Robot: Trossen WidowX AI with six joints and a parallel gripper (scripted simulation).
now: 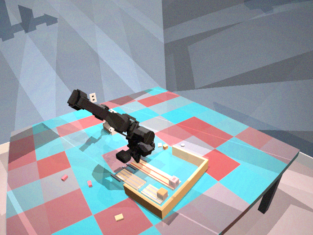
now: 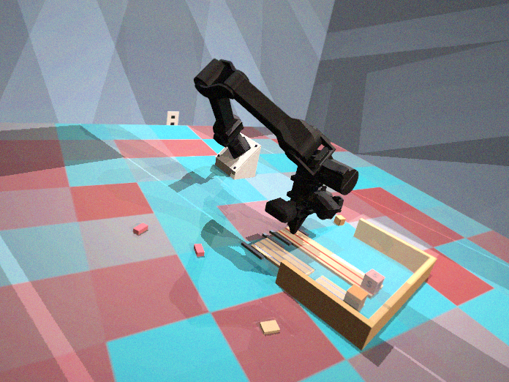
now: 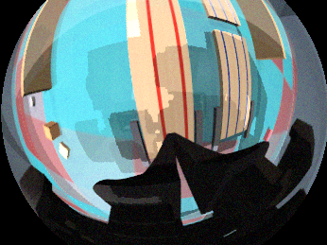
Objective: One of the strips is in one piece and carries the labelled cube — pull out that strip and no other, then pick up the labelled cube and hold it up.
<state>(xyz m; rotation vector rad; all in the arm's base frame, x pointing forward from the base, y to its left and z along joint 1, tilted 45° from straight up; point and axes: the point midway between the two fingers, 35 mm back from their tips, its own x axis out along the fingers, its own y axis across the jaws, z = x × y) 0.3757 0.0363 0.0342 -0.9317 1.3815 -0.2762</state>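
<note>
Now: the labelled cube marked s 20 cm ahead of my gripper tip, 7 cm to the left of it and 1 cm above it.
</note>
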